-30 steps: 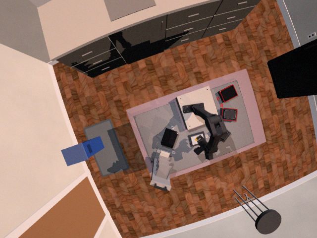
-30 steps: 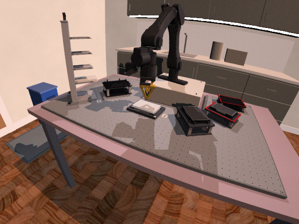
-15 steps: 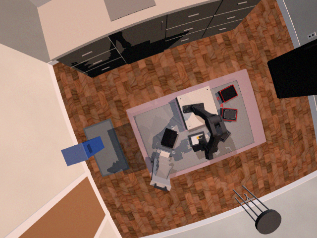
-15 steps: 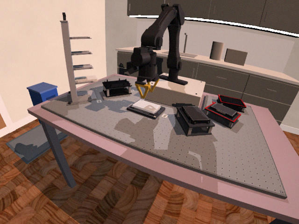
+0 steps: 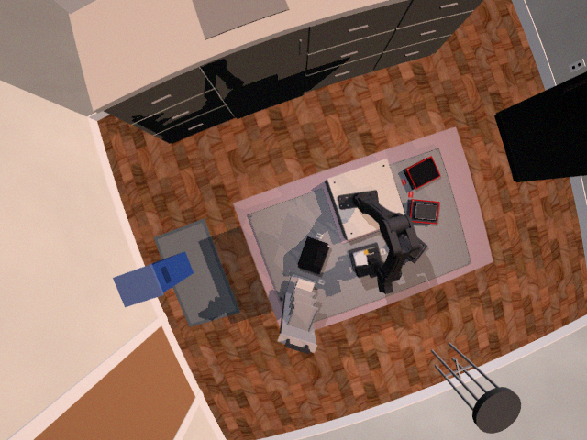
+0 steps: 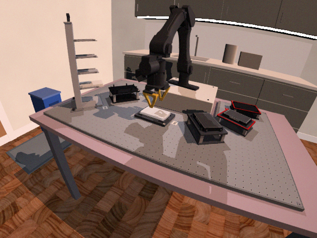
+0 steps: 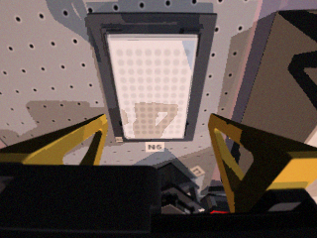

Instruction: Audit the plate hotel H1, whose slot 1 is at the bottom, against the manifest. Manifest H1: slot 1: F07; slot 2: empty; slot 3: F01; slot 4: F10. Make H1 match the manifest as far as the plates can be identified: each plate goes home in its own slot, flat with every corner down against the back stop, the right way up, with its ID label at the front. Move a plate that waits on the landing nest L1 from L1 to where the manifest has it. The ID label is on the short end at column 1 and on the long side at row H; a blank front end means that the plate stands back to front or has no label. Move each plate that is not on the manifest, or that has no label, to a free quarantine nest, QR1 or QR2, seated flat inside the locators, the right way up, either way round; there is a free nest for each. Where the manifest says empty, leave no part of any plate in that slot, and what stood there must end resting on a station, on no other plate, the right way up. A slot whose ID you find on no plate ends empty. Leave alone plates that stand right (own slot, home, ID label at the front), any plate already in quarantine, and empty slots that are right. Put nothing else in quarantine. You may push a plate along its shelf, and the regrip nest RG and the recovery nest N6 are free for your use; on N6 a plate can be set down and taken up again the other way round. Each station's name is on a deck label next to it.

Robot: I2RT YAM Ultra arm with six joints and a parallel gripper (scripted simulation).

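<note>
My gripper is now 10 mm past the N6 label, 110 mm to the right of it and 70 mm above it. The rest, counted from my hand: L1 deck label (100 mm behind, 170 mm to the left, 70 mm below); H1 deck label (110 mm ahead, 260 mm to the right, 70 mm below); dark plate (200 mm behind, 350 mm to the left, 30 mm below).
</note>
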